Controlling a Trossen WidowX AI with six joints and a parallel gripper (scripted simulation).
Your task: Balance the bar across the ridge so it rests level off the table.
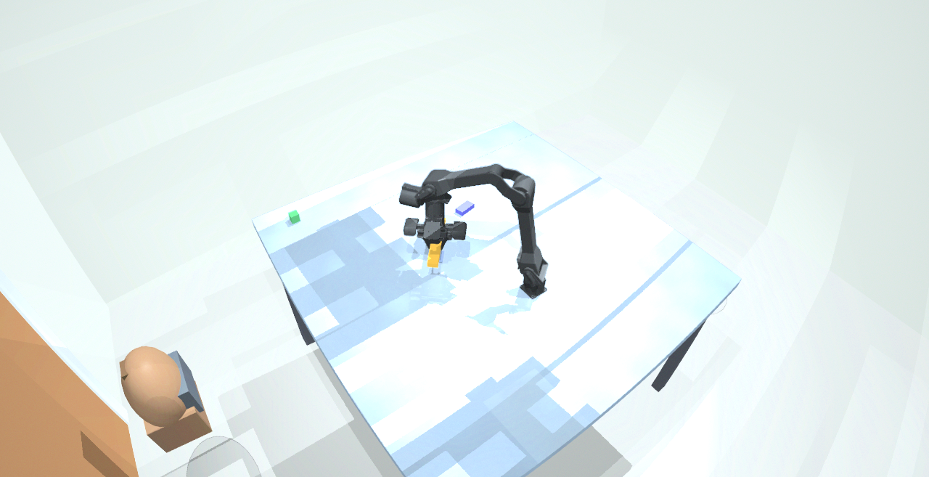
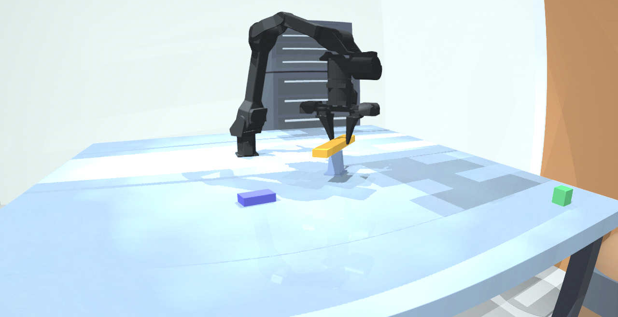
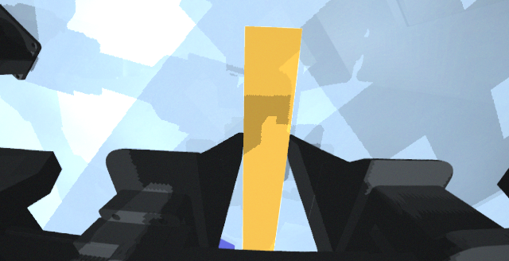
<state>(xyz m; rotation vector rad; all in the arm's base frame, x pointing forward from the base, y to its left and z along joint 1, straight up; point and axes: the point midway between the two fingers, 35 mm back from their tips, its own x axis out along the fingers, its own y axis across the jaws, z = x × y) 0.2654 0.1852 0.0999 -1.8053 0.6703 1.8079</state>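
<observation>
Now: the yellow bar 2 cm ahead of my gripper tip and 2 cm to the right of it. The rest, counted from my gripper tip: purple block 17 cm ahead, 24 cm to the right, 6 cm below; then green cube 47 cm ahead, 31 cm to the left, 5 cm below.
</observation>
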